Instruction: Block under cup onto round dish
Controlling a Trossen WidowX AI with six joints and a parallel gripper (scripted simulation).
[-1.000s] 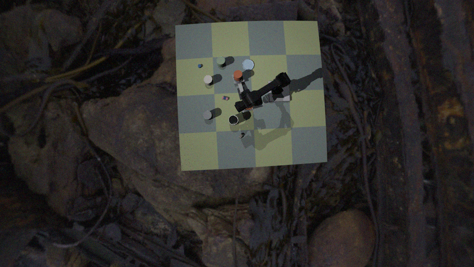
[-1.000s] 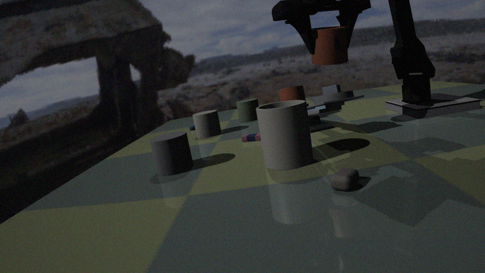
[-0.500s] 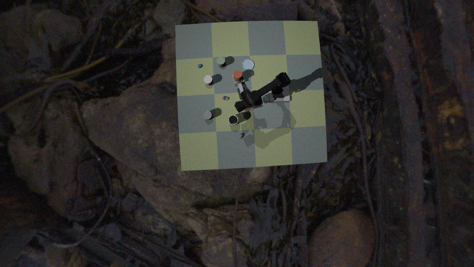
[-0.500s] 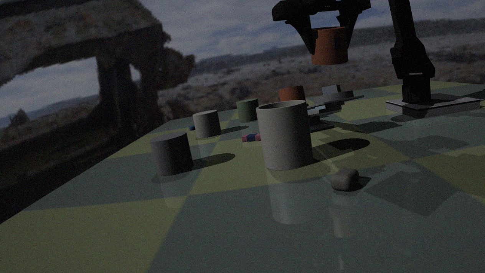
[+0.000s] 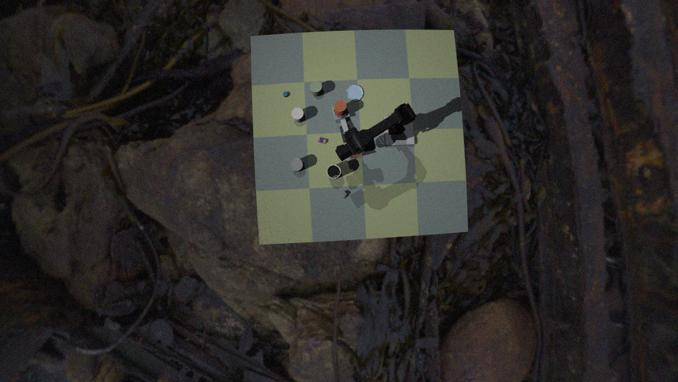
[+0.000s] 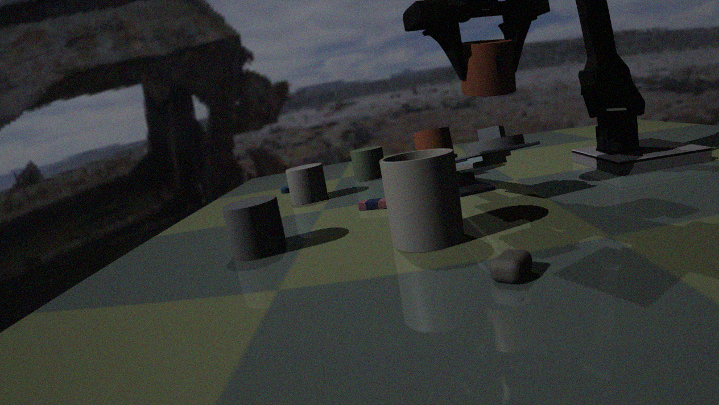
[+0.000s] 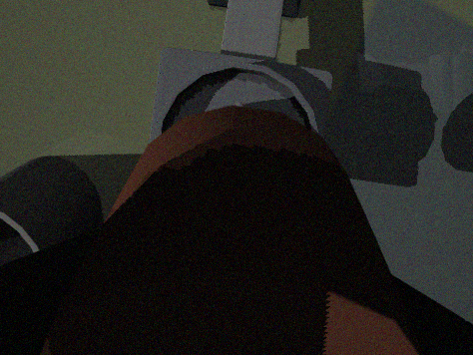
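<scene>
The grey block is 80 mm below my gripper tip and 10 mm to the right of it. The rest, counted from my gripper tip: small balance: 130 mm to the right, 130 mm below, 40 mm ahead; then small grey lump: 240 mm to the left, 160 mm below, 50 mm ahead; then pink-blue eraser: 180 mm ahead, 160 mm below, 90 mm to the right.
</scene>
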